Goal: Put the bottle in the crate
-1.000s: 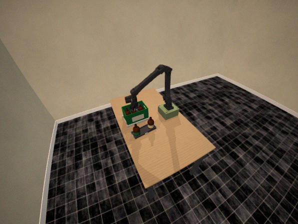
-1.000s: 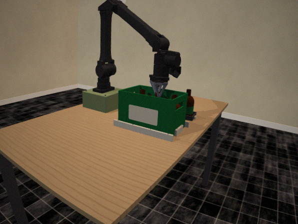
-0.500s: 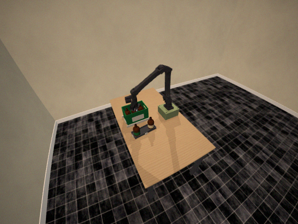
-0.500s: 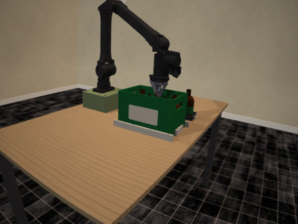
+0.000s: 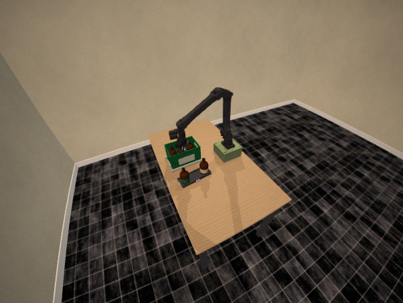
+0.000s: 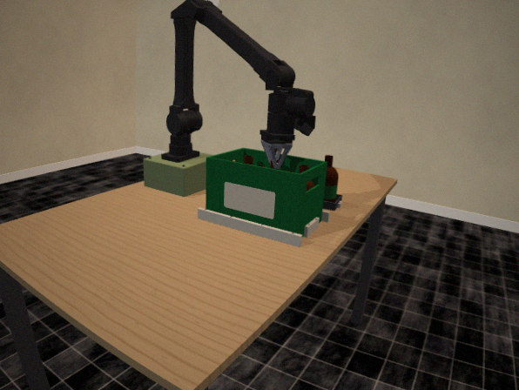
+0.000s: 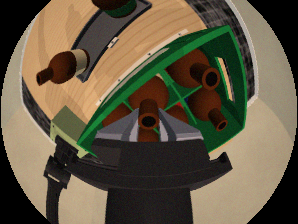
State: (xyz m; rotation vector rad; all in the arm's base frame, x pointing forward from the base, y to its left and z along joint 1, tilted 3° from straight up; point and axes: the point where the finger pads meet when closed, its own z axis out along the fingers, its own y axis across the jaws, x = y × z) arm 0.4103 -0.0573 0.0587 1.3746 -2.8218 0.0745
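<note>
Now: hand 6 cm above the brown bottle. Round my hand: green crate: 7 cm below, 4 cm to the right; then dark tray: 19 cm to the left, 14 cm below, 1 cm behind.
</note>
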